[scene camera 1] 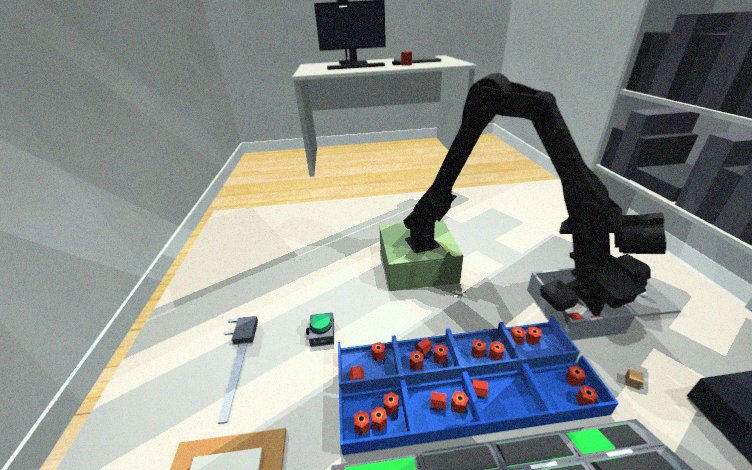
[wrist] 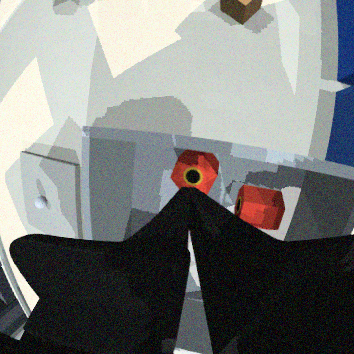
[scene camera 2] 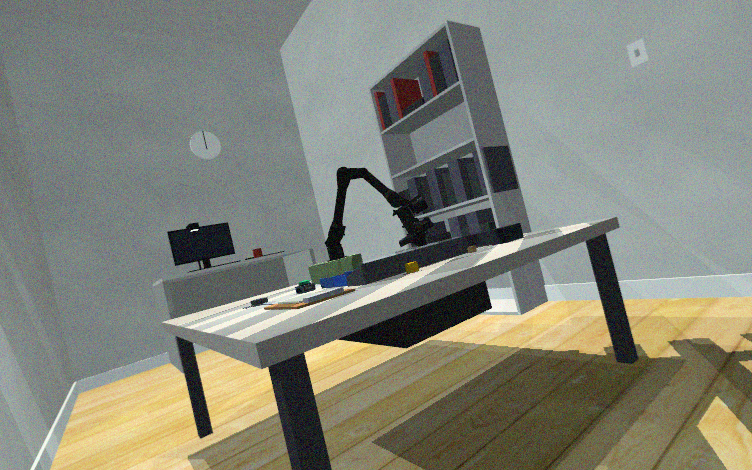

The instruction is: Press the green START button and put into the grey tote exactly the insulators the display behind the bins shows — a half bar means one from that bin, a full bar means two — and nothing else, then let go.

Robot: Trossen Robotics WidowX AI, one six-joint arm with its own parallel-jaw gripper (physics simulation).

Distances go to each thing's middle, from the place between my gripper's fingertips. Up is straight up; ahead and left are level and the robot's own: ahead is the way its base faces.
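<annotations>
Distances from my hand: grey tote (wrist: 125, 174), 10 mm to the right and 40 mm behind; wooden board (scene camera 1: 272, 442), 730 mm to the right, 100 mm ahead, 20 mm below; grey tool (scene camera 1: 244, 332), 710 mm to the right, 160 mm behind, 20 mm below.
</annotations>
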